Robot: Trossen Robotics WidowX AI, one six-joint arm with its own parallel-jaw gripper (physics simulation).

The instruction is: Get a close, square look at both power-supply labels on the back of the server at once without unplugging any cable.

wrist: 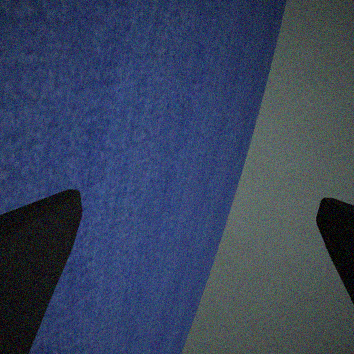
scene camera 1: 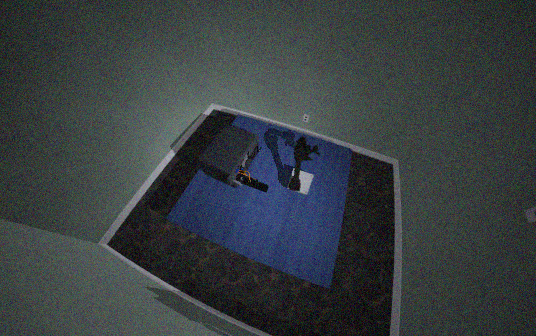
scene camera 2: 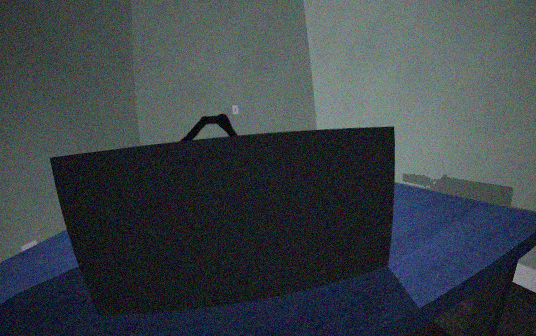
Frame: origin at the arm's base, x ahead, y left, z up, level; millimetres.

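Where they show: gripper, fingertip midpoint: [wrist: 203,206] [scene camera 1: 316,157]; arm's base at its link origin: [scene camera 1: 295,184].
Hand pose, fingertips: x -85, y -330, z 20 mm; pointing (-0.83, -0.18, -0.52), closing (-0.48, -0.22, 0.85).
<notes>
Each offset is from my fingertips to the centre of the thing. "spot": to the spot under its first point. Level surfaces: height alone.
The server [scene camera 1: 225,150] [scene camera 2: 225,215] is a big dark box at the upper left of the blue table in scene camera 1. In scene camera 2 its broad dark side fills the middle. In scene camera 1 its back faces the arm, with orange cables {spot: dz +80, dx +480, dy +466 mm} [scene camera 1: 244,173] at the near end. The power-supply labels cannot be made out in any view. My gripper [scene camera 1: 316,150] [wrist: 203,206] is open and empty, raised to the right of the server and apart from it. The wrist view shows blue table top and a grey-green surface past its edge, and no server.
The arm [scene camera 1: 298,165] [scene camera 2: 214,120] rises beside a white plate [scene camera 1: 306,183]; its upper part shows above the server in scene camera 2. A black bar-like object {spot: dz +81, dx +336, dy +514 mm} [scene camera 1: 258,185] lies by the server's cable end. The blue table {dz -73 mm} [scene camera 1: 270,225] [scene camera 2: 450,225] [wrist: 125,150] stands over a dark floor [scene camera 1: 210,260].
</notes>
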